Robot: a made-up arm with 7 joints.
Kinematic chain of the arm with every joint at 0, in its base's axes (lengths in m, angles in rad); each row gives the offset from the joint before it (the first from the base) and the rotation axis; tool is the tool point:
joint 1: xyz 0 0 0.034 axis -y
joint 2: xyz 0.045 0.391 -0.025 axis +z
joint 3: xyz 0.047 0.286 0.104 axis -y
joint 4: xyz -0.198 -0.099 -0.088 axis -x
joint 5: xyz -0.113 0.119 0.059 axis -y
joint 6: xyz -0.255 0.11 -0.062 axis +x
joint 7: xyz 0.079 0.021 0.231 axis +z
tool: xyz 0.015 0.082 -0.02
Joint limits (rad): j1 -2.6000..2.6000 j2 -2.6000..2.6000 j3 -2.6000..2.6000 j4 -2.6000..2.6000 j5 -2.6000..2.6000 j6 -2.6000..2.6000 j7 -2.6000..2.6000
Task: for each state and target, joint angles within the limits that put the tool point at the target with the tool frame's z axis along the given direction. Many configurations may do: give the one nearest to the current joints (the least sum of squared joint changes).
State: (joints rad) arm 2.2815 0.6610 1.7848 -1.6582 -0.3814 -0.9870 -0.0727
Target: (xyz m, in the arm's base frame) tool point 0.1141 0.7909 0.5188 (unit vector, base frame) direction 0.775 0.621 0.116
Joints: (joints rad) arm 2.6000 -0.0729 2.1179 -1.3128 -0.2499 -1.9392 -0.4489
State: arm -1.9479 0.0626 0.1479 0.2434 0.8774 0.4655 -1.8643
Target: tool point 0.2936 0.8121 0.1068 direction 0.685 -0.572 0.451
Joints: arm -1.7448 -0.5394 -0.3774 -0.1766 0.5721 0.7513 -1.2590
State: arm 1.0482 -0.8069 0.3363 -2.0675 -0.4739 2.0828 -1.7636
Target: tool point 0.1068 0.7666 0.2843 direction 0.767 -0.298 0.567
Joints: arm 1.7293 -1.2817 0.4469 -1.5809 0.0134 1.9033 -1.9921
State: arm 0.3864 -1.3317 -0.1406 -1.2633 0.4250 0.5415 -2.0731
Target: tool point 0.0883 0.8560 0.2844 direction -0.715 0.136 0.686
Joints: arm -0.1917 -1.1526 -0.0463 -1.0101 0.5093 -0.0611 -2.0888
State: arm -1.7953 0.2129 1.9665 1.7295 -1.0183 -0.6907 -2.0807
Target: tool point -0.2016 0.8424 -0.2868 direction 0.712 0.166 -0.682
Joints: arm -1.8768 0.4706 1.6069 1.9465 -1.4157 -0.4997 -2.1181
